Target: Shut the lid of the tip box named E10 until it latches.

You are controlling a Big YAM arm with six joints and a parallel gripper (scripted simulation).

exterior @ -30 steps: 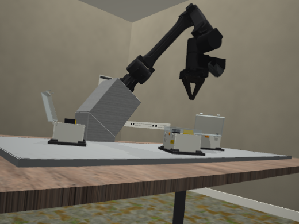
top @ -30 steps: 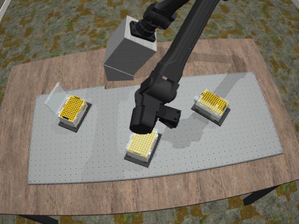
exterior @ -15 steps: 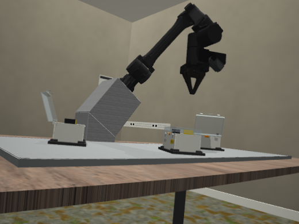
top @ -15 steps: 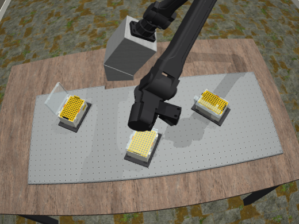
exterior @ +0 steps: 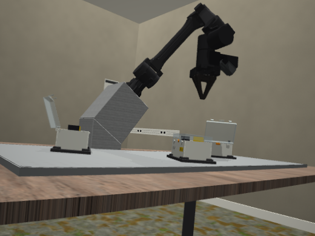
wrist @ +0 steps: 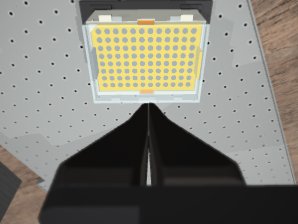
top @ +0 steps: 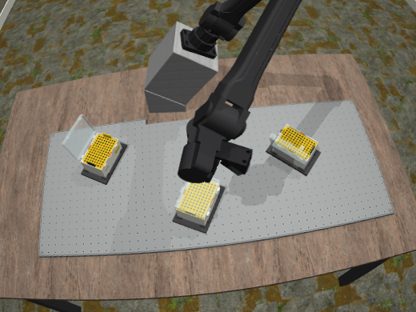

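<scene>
My hand is 10 mm past the tip rack, 20 mm to the left of it and 140 mm above it.
</scene>
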